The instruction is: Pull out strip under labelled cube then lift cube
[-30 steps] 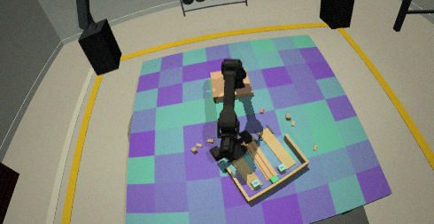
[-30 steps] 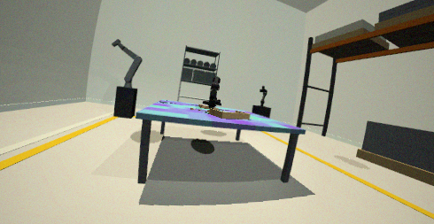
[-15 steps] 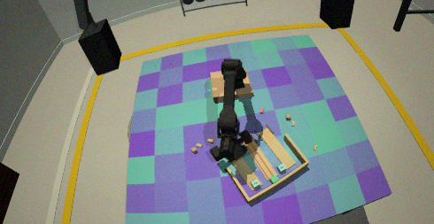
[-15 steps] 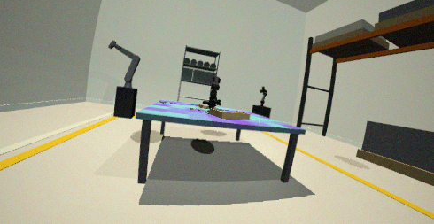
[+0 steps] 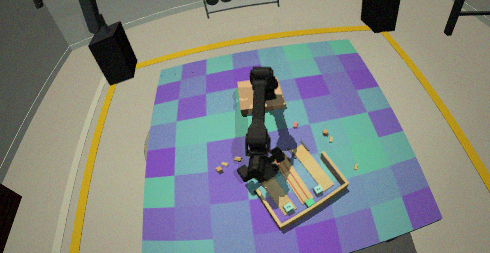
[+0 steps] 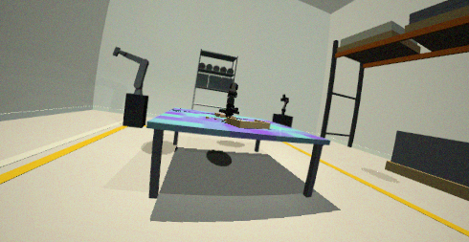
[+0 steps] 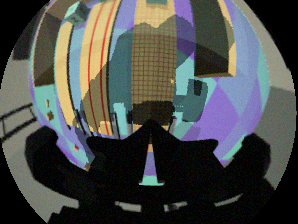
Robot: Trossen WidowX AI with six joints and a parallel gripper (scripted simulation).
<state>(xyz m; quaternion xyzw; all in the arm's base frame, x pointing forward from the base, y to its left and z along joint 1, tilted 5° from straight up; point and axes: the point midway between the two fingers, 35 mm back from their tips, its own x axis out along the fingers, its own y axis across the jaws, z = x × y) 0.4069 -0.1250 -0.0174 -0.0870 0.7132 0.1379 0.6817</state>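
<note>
Right now the gridded strip is 90 mm ahead of my gripper tip and 30 mm to the left of it.
</note>
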